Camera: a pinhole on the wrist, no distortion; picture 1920 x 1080 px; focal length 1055.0 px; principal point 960.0 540.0 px. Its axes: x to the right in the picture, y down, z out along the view. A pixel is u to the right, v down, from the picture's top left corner.
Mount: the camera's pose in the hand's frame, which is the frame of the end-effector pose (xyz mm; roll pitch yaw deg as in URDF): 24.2 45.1 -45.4 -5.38 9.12 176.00
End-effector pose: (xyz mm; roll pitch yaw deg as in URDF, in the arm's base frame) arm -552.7 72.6 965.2 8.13 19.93 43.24
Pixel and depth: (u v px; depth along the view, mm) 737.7 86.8 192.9
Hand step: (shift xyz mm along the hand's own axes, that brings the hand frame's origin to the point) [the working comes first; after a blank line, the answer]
In the camera's frame: -40.6 -82.9 192.9

37.1 108.8 158.3
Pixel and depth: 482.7 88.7 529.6
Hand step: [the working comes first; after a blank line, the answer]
In the camera's frame: -239.6 -226.5 529.6

185.7 210.1 534.2
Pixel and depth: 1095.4 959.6 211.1
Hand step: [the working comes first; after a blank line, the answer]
In the camera's frame: 27.1 84.0 211.1

-41.7 -53.9 150.0
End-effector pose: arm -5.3 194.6 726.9 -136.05 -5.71 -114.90
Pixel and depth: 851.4 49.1 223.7
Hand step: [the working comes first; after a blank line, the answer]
In the camera's frame: -23.0 -104.1 223.7

15.9 128.5 187.8
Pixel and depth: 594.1 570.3 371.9
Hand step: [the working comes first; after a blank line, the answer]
In the camera's frame: -129.0 10.7 371.9

89.7 -5.1 339.6
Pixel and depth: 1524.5 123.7 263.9
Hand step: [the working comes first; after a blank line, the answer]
In the camera's frame: 141.2 -104.1 263.9

-152.5 136.6 201.3
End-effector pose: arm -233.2 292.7 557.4 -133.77 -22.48 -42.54
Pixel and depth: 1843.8 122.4 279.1
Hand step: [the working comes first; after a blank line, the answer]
In the camera's frame: 233.8 -110.5 279.1

-245.8 148.0 202.1
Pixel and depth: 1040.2 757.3 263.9
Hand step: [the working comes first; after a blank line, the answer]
In the camera's frame: 20.1 54.4 263.9

-41.8 -29.3 205.8
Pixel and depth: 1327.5 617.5 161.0
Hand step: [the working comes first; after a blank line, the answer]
In the camera's frame: 56.1 11.8 161.0

-58.1 23.9 102.9
